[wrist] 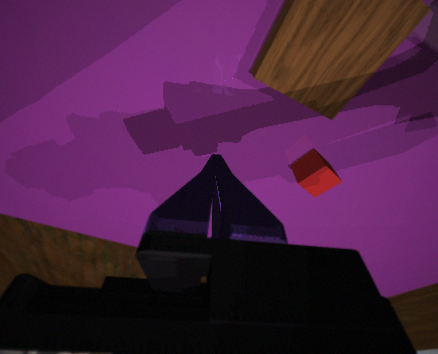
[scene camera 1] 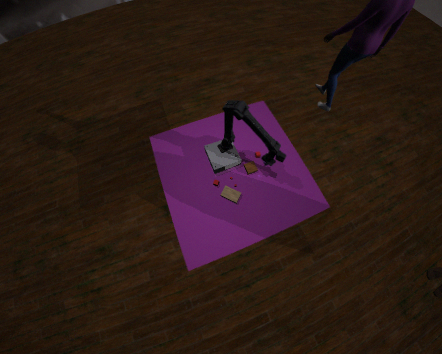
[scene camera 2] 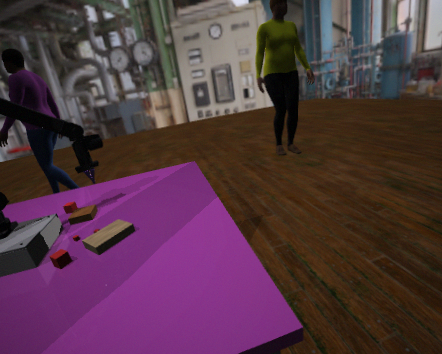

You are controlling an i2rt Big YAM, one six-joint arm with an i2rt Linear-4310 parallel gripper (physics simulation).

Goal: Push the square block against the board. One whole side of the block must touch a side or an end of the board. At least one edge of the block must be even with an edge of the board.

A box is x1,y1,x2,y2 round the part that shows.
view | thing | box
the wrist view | my gripper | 0,154,416,353
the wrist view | square wooden block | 251,0,430,119
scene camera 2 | wooden board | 82,219,134,254
